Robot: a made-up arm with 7 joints.
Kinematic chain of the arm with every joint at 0, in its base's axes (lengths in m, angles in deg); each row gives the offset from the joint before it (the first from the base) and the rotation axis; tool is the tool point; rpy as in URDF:
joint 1: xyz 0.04 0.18 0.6 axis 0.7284 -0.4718 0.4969
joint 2: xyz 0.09 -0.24 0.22 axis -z
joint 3: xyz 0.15 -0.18 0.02 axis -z
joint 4: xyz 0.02 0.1 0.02 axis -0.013 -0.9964 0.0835
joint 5: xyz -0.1 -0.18 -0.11 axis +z
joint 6: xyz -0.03 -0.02 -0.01 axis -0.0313 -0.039 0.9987
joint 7: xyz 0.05 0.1 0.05 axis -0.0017 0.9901 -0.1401
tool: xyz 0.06 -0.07 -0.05 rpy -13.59 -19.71 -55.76
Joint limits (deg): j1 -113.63..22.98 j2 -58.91..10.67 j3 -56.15..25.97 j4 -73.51..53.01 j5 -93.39..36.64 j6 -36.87..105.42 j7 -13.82..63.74
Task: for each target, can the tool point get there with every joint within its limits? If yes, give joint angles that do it. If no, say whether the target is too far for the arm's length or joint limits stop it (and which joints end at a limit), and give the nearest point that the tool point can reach.
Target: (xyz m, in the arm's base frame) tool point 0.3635 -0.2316 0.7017
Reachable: yes | joints 3.80 -17.15 -31.80 9.32 4.53 14.94 27.05
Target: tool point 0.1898 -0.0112 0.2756
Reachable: no: joint limits stop it (at a limit: joint 1, joint 2, joint 3, joint 6, joint 7) | nearest point 0.2319 -0.2254 0.5448 | short by 0.347 m
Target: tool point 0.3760 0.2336 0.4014
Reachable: no: joint limits stop it (at a limit: joint 2, joint 3, joint 4, joint 6) | nearest point 0.4361 0.0661 0.6452 | short by 0.302 m
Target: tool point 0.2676 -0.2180 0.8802
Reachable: yes | joints -45.16 -38.60 -9.36 -14.80 -21.25 -1.87 46.48
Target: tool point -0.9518 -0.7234 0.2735
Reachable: no: too far | nearest point 0.0481 -0.3548 0.7255 | short by 1.158 m
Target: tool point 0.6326 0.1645 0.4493
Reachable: no: joint limits stop it (at a limit: joint 2, joint 3, joint 4, joint 6) | nearest point 0.5045 0.0520 0.6565 | short by 0.268 m
